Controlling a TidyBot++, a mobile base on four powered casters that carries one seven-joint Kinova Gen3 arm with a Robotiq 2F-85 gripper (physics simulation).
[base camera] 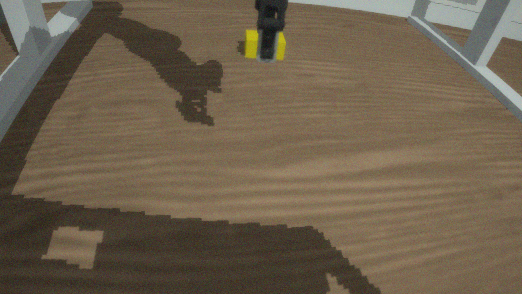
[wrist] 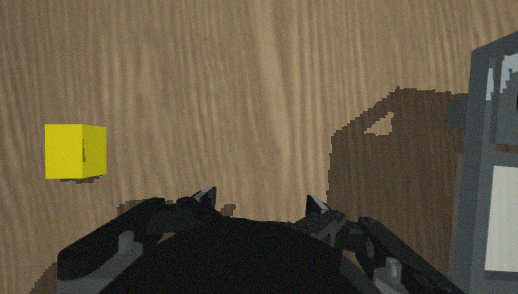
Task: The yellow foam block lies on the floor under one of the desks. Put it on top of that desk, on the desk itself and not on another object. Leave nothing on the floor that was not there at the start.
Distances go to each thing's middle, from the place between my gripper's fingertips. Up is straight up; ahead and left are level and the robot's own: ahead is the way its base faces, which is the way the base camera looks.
I see the yellow foam block (wrist: pixel 71 150) 320 mm ahead of my hand, 150 mm below it and 20 mm to the right of it.
